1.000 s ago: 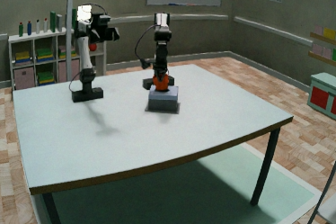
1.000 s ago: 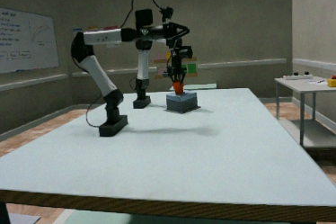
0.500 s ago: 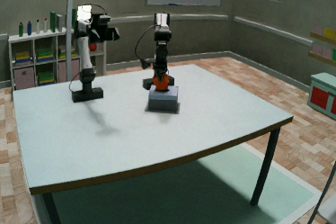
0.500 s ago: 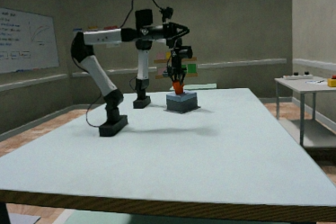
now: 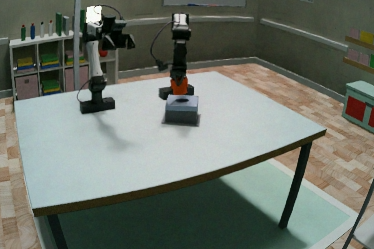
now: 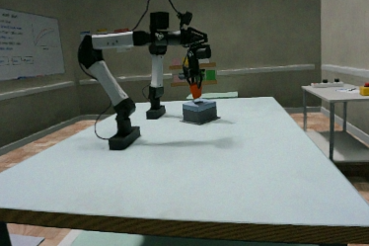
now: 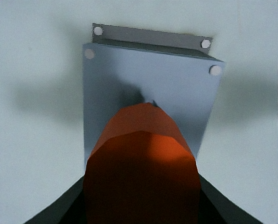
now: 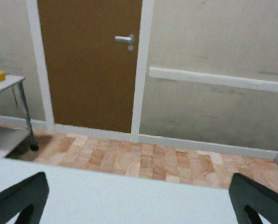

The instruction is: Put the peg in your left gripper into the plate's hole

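Note:
The plate lies 1 cm ahead of my left hand, 2 cm to the left of it and 10 cm below it. Round my left hand: orange peg 1 cm to the left, 2 cm below.

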